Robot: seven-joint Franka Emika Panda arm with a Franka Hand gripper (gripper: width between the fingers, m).
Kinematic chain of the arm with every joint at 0, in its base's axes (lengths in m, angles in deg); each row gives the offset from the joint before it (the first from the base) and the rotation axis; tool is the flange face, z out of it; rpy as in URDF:
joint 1: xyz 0 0 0.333 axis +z
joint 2: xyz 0 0 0 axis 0.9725 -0.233 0
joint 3: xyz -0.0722 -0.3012 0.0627 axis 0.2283 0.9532 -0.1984
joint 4: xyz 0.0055 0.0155 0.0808 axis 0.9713 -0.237 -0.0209
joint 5: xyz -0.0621 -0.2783 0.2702 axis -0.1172 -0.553 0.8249
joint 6: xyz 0 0 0 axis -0.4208 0.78 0.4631
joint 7: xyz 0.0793 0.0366 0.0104 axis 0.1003 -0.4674 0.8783
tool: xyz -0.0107 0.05 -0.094 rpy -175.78 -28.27 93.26
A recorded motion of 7 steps. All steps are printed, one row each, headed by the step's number.
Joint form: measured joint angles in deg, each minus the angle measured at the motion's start. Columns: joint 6, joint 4, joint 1, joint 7, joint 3, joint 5, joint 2.
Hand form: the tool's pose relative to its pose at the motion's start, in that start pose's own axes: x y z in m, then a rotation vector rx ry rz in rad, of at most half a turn. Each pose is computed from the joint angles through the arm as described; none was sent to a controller.
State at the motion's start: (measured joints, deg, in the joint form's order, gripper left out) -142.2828 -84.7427 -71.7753 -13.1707 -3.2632 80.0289 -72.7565
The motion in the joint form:
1: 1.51 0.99 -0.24 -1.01 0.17 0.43 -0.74
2: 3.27 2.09 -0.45 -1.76 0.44 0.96 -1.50
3: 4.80 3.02 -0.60 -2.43 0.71 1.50 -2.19
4: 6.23 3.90 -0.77 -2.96 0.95 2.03 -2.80
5: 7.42 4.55 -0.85 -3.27 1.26 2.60 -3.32
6: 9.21 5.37 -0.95 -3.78 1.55 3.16 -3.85
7: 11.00 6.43 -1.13 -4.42 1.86 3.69 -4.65
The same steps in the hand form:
1: 0.0009 0.0034 0.0004 0.0206 -0.0054 0.0273
2: 0.0018 0.0071 0.0004 0.0445 -0.0109 0.0513
3: 0.0024 0.0103 0.0007 0.0664 -0.0154 0.0735
4: 0.0030 0.0132 0.0006 0.0866 -0.0187 0.0925
5: 0.0028 0.0158 0.0009 0.1053 -0.0208 0.1084
6: 0.0029 0.0176 0.0010 0.1308 -0.0272 0.1261
7: 0.0033 0.0211 0.0013 0.1559 -0.0340 0.1471

